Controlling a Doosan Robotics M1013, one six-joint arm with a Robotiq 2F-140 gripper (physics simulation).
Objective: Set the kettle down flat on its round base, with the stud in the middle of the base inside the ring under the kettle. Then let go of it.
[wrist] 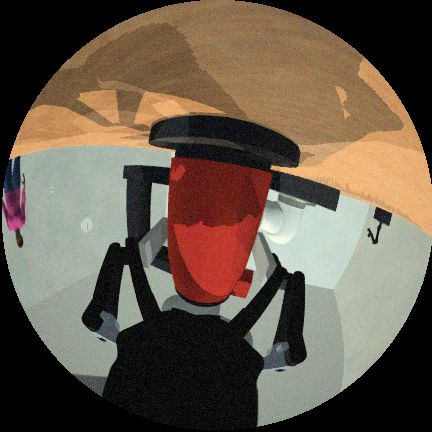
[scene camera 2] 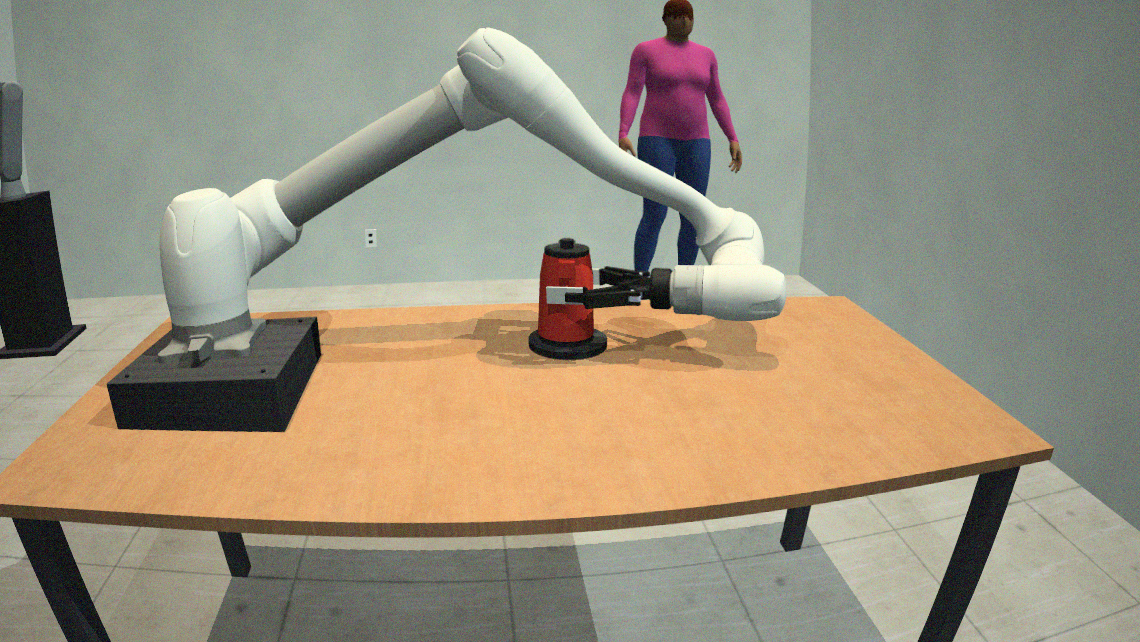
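Note:
The red kettle (scene camera 2: 568, 323) (wrist: 215, 200) with a black lid stands upright on its round black base (scene camera 2: 568, 350) (wrist: 225, 134), which lies flat on the table. The black bottom of the kettle meets the base with no tilt that I can see. The stud and the ring are hidden between them. My gripper (scene camera 2: 568, 288) (wrist: 210, 234) is open, level, and reaches in from the right in the scene view. Its grey pads still stand on either side of the kettle body, with a slim gap beside the right pad in the wrist view. The black handle (wrist: 138, 210) rises beside the left pad.
The wooden table (scene camera 2: 510, 446) carries the black mounting block (scene camera 2: 199, 402) (wrist: 310, 191) of my arm at the left. A person in a pink top (scene camera 2: 678, 87) (wrist: 16, 210) stands behind the table. Another dark pedestal (scene camera 2: 31, 271) stands on the floor at far left.

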